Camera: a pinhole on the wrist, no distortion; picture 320 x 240 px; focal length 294.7 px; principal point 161.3 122.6 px. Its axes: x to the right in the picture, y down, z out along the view. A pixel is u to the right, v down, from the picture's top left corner.
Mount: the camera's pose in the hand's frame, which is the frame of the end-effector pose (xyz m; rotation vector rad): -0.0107 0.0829 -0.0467 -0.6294 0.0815 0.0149
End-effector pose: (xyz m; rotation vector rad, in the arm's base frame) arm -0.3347 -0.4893 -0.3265 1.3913 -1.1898 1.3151
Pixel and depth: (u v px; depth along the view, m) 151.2 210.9 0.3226
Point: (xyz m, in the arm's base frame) -0.6521 -0.7054 -0.3491
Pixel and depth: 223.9 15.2 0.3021
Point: -0.4581 -0.7770 -0.2711
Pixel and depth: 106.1 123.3 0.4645
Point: -0.6270 -0.8749 -0.4244
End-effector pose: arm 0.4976 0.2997 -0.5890 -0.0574 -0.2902 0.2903
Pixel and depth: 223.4 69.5 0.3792
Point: 0.4348 0.5717 -0.3066
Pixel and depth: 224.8 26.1 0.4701
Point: 0.4324 0.5672 -0.1800
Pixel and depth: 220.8 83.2 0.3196
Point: 0.4378 0.5513 -0.3699
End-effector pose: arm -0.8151 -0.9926 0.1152 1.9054 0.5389 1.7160
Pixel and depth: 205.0 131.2 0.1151
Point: -0.7783 -1.1093 0.2177
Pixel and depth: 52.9 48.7 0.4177
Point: -0.4817 -1.3052 0.1397
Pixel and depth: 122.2 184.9 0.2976
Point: -0.6755 -1.2729 0.2699
